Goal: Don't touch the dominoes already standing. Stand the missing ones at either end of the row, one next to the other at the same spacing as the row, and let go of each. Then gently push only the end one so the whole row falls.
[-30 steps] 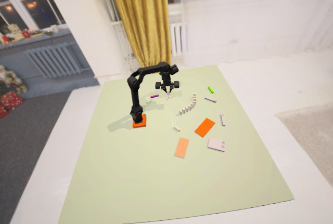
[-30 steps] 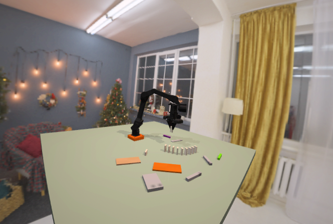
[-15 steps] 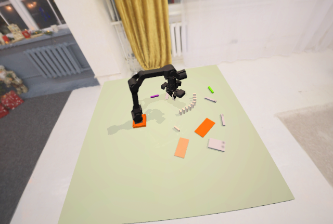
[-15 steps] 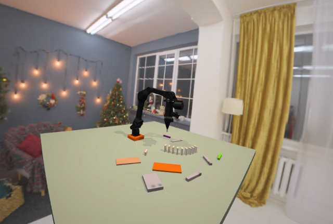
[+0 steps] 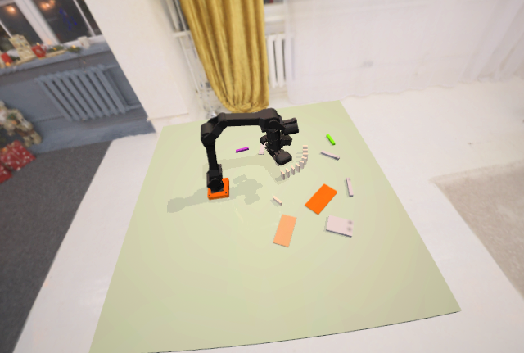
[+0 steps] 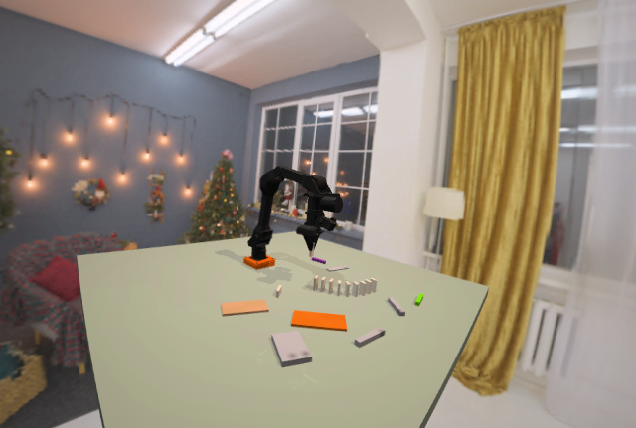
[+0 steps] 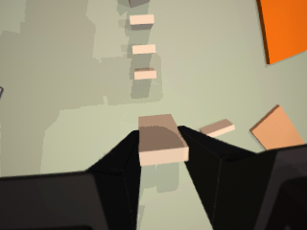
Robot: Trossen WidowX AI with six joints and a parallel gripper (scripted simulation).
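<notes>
Right now the peach plate is 40 mm behind my gripper tip, 270 mm to the right of it and 150 mm below it. The rest, counted from my gripper tip: pale grey block 190 mm ahead, 320 mm to the right, 140 mm below; purple stick 150 mm behind, 280 mm to the left, 140 mm below; orange plate 170 mm ahead, 170 mm to the right, 140 mm below.
</notes>
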